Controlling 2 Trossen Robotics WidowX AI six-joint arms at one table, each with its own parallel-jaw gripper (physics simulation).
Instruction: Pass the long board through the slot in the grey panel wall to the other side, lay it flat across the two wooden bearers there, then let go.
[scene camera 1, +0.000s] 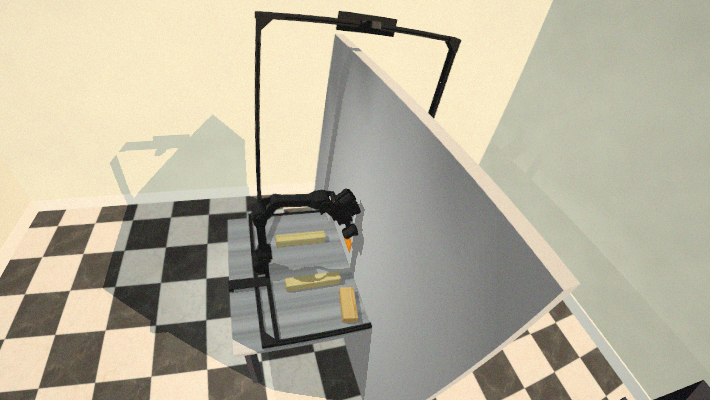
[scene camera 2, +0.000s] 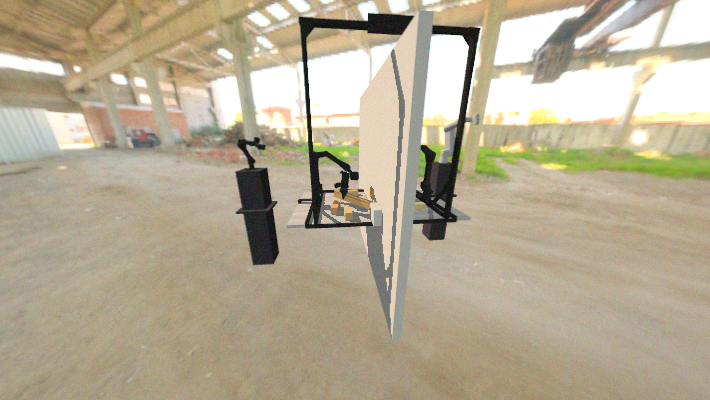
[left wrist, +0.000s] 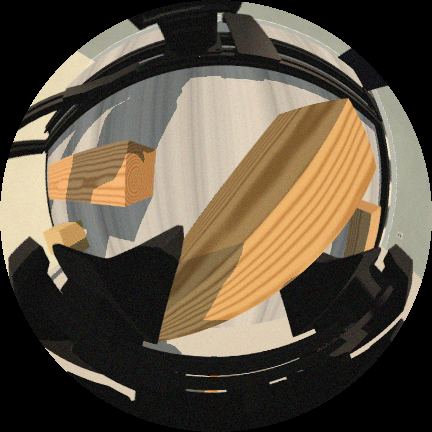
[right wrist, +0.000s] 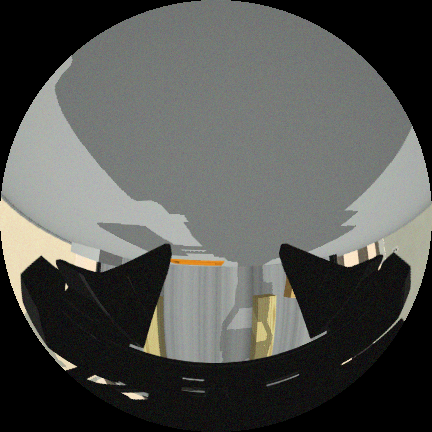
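Pixels of known places: left gripper, fingertip midpoint: (scene camera 2: 343, 198) (left wrist: 224, 232); right gripper, fingertip midpoint: (right wrist: 227, 250); left arm's base, origin of the base link: (left wrist: 192, 43); right arm's base, origin of the base link: (scene camera 1: 260, 268) (scene camera 2: 426, 199) (right wrist: 215, 393).
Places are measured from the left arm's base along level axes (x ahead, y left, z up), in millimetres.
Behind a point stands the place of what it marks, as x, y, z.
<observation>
The long board (scene camera 2: 361, 200) {349, -105, 42} (left wrist: 300, 190) is held at a slant across my left gripper (scene camera 2: 344, 193) {217, 20, 24} (left wrist: 232, 245) {217, 20, 24}, which is shut on it. In scene camera 2 one end is close to the grey panel wall (scene camera 1: 425, 240) {482, 422, 623} (scene camera 2: 382, 115) {433, -323, 616} (right wrist: 225, 125); whether it enters the slot cannot be told. An orange piece (scene camera 1: 348, 244) {477, -40, 59} (scene camera 2: 371, 192) {442, -10, 76} (right wrist: 197, 262) {481, -42, 59} shows low at the wall. Two pale wooden bearers (scene camera 1: 300, 239) {700, -137, 22} (right wrist: 262, 325) {631, 98, 25} lie roughly parallel on the other side; the second bearer (scene camera 1: 313, 282) {688, 126, 23} is nearer the camera. My right gripper (scene camera 1: 350, 232) {486, -3, 224} (right wrist: 227, 250) {486, -3, 224} is open and empty, close to the wall above the table.
A darker wooden block (scene camera 1: 348, 304) {560, 264, 19} (right wrist: 289, 288) {552, 174, 9} lies beside the wall on the bearers' side. On the board's side, wooden blocks (scene camera 2: 335, 207) {152, -207, 31} (left wrist: 135, 175) {171, -46, 16} lie on the table near the left gripper, with another block (scene camera 2: 348, 213) {235, -317, 27} nearer the camera. A black frame (scene camera 1: 258, 100) {883, -341, 676} (scene camera 2: 306, 100) {24, -379, 677} surrounds the table.
</observation>
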